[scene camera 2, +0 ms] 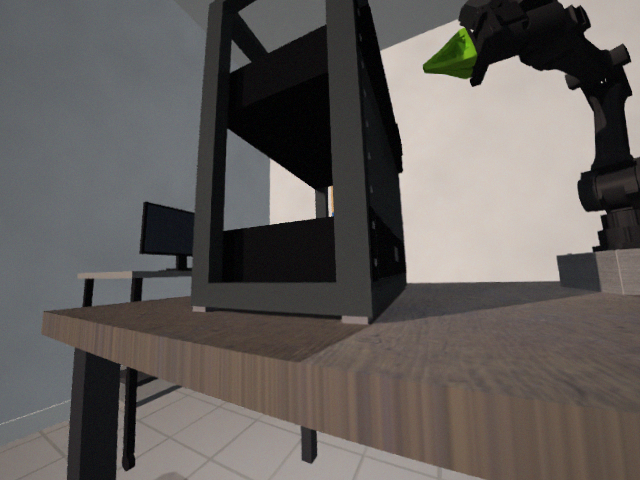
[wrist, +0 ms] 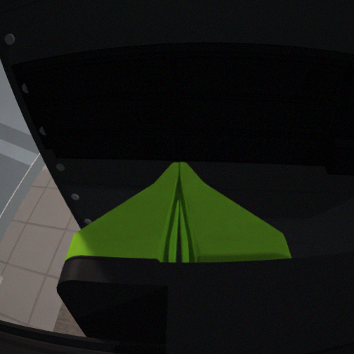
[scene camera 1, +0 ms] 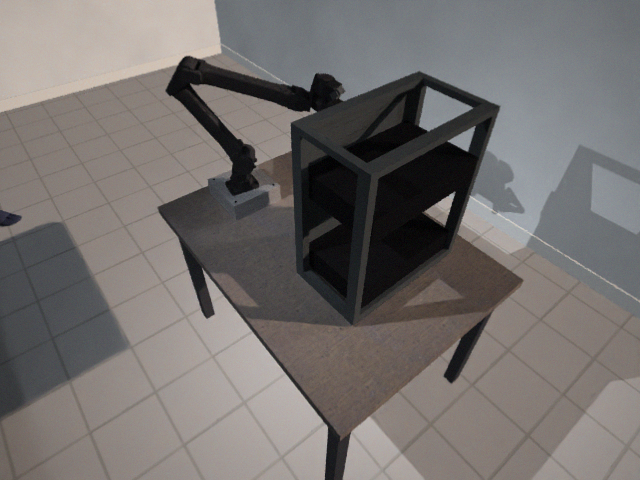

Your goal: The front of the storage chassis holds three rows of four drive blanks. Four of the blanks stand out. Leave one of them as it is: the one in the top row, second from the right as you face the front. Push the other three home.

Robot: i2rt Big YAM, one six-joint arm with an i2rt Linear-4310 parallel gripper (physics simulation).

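Where they show: gripper, fingertip midpoint: point(scene camera 2: 423, 69); arm's base, link origin: point(scene camera 2: 632, 250) point(scene camera 1: 242, 185).
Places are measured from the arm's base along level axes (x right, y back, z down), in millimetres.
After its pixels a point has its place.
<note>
The storage chassis point(scene camera 1: 423, 188) {x -277, y -709, z -365 mm} point(scene camera 2: 281, 77) {x -491, y -521, z -303 mm} point(wrist: 175, 110) is the black box in the upper part of a dark grey rack. Its front faces the arm; scene camera 1 sees it from behind. In scene camera 2 a small dark part stands out from the front, seen edge-on. In the wrist view the front is a nearly black band with faint row lines; I cannot tell single blanks or which stand out. My gripper point(scene camera 2: 424, 67) {x -332, y -324, z -334 mm} point(wrist: 178, 174) is shut and empty, its green fingertips together. It hangs in front of the rack, high up and apart from it. The fingertips are hidden in scene camera 1.
The rack point(scene camera 1: 366, 232) {x -59, y -754, z -341 mm} point(scene camera 2: 351, 155) {x -500, y -396, z -117 mm} stands on the wooden table point(scene camera 1: 330, 372) {x 91, y -853, z 78 mm} point(scene camera 2: 491, 351) {x -537, y -280, z 79 mm}, with open bays and upright posts. A second black box point(scene camera 1: 408, 248) {x -330, y -657, z -54 mm} point(scene camera 2: 279, 253) {x -487, y -529, z -8 mm} sits low in it. The arm's grey base block point(scene camera 1: 248, 198) {x 11, y -86, z 1 mm} point(scene camera 2: 578, 269) {x -12, y -90, z 36 mm} stands on the table before the rack's front.
</note>
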